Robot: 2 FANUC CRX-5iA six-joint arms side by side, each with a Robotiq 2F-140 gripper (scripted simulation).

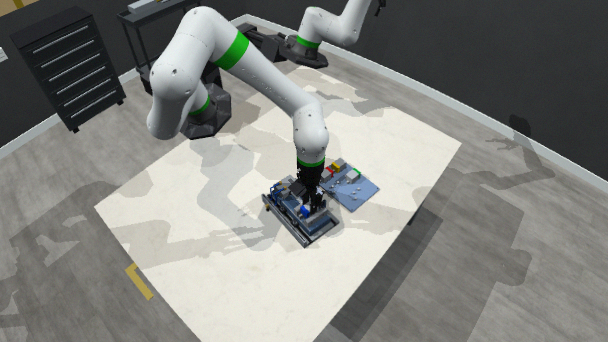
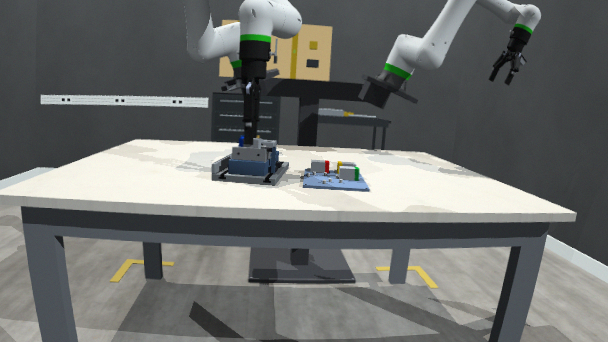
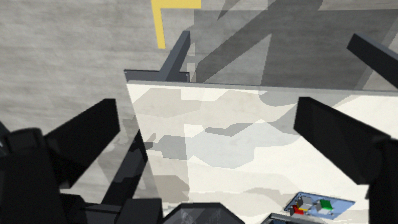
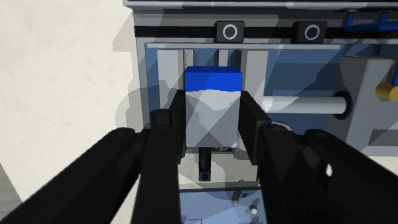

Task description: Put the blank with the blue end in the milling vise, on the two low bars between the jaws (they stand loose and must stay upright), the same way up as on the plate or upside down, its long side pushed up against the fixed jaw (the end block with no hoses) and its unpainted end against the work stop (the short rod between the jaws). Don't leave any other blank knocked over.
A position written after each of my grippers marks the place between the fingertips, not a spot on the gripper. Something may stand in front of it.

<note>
In view: my left gripper (image 3: 207,114), my right gripper (image 2: 250,143), a blue-ended blank (image 4: 212,93), a fixed jaw (image 4: 171,73) and a moving jaw (image 4: 252,63).
My right gripper shows as well in image 4 (image 4: 211,106). Image 3 misses the blue-ended blank: it is out of frame.
</note>
